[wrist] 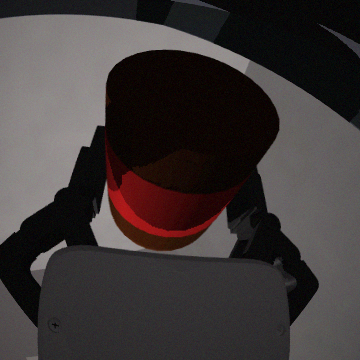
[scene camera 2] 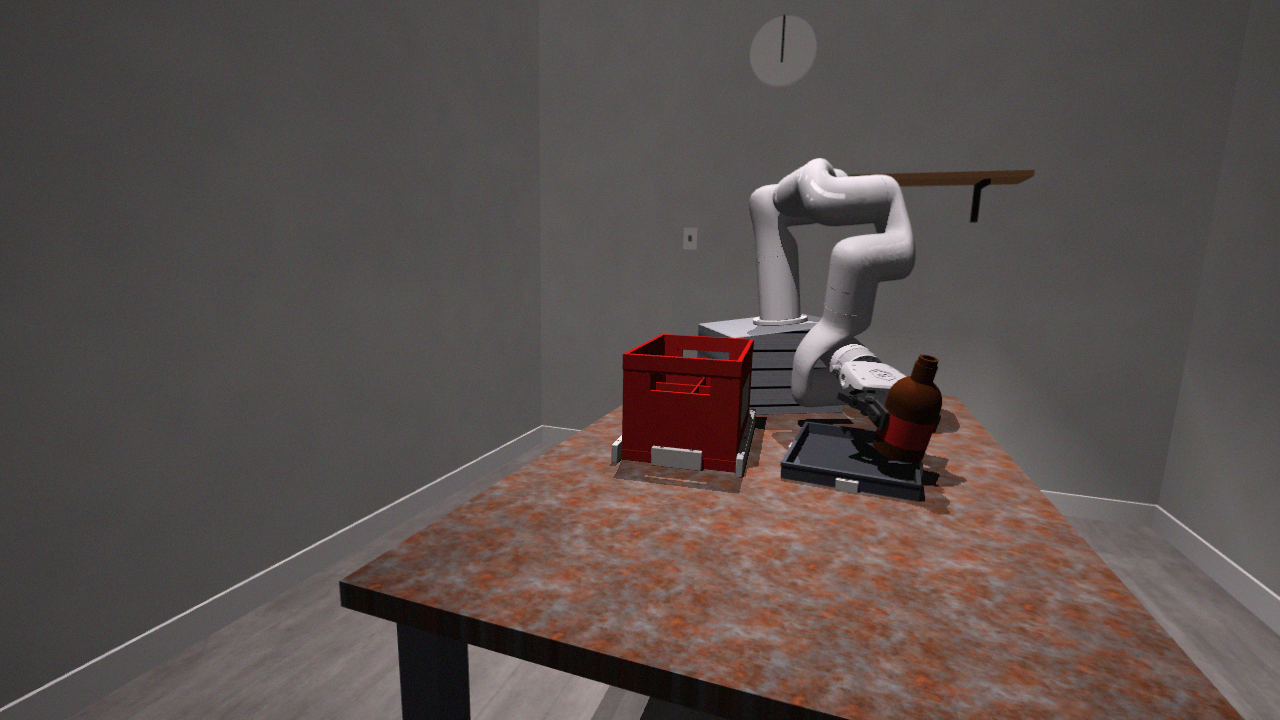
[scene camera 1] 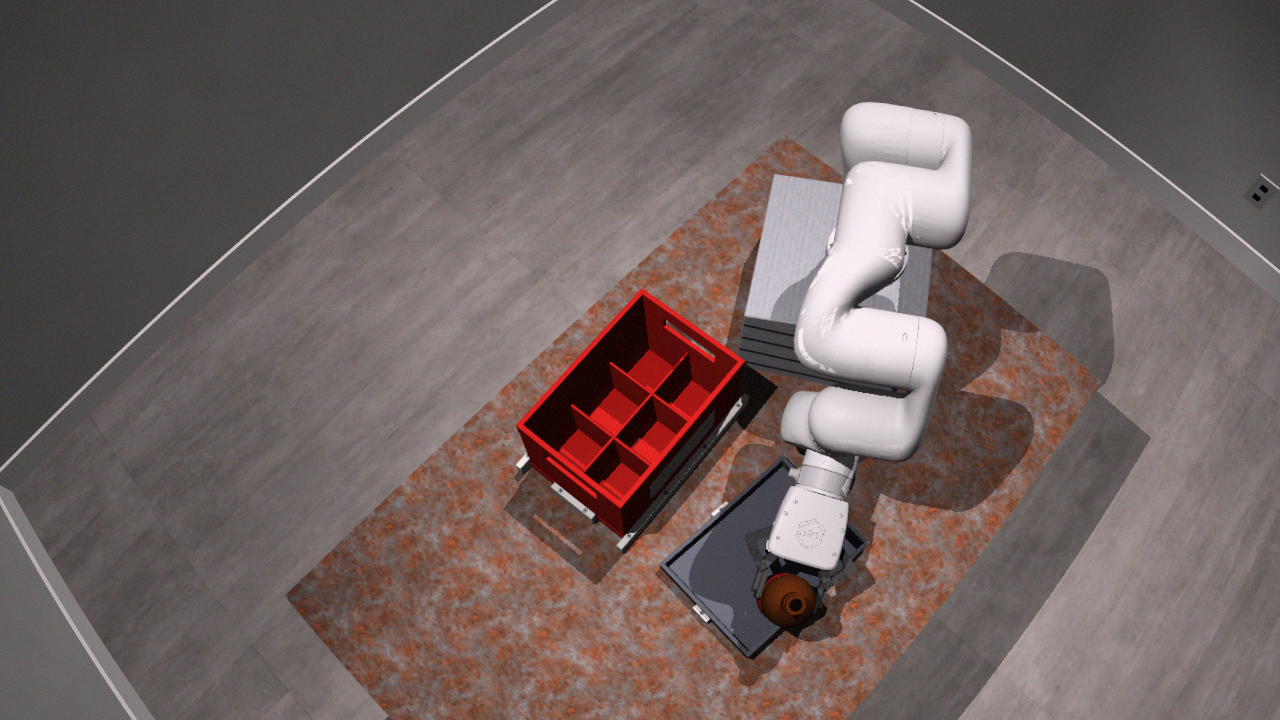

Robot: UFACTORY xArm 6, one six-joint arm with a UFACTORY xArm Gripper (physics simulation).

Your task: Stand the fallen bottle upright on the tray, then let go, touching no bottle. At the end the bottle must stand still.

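Places are measured from the arm's base along level axes (x ahead, y left, z up), in millimetres.
Pixels of known places: gripper, fingertip midpoint: (scene camera 2: pixel 910 423); arm's base, link origin: (scene camera 2: pixel 780 321).
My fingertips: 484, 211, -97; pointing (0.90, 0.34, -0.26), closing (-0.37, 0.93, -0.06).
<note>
For each thing: its middle in the pictures, then the offset to it from my fingertips, as dx, dy, dz. "spot": a spot on its surface instead. Level surfaces: height alone.
- brown bottle, body centre: (wrist: pixel 164 189) (scene camera 1: pixel 788 601) (scene camera 2: pixel 912 405) -3, +1, +27
- dark grey tray, surface spot: (scene camera 1: pixel 729 573) spot: -9, -95, -86
- red crate, body centre: (scene camera 1: pixel 633 416) (scene camera 2: pixel 693 393) -88, -344, -3
- tabletop, surface height: dz -91
The brown bottle (scene camera 1: pixel 787 601) (scene camera 2: pixel 913 407) (wrist: pixel 170 210) with a red label is nearly upright, neck up, and leans slightly to the right in scene camera 2. My gripper (scene camera 1: pixel 793 586) (scene camera 2: pixel 886 424) (wrist: pixel 172 152) is shut on the bottle's body, one finger on each side. The bottle is over the near right part of the dark grey tray (scene camera 1: pixel 729 573) (scene camera 2: pixel 832 454). Its base is low, close to the tray floor; whether it touches is hard to tell. In the wrist view the dark underside of the bottle faces the camera.
A red crate (scene camera 1: pixel 580 359) (scene camera 2: pixel 680 425) with several compartments stands left of the tray, with white brackets around its foot. A grey ribbed block (scene camera 1: pixel 787 241) (scene camera 2: pixel 774 367) under the arm stands behind. The tray has low raised walls. The tabletop (scene camera 1: pixel 447 555) (scene camera 2: pixel 716 573) is mottled orange and grey.
</note>
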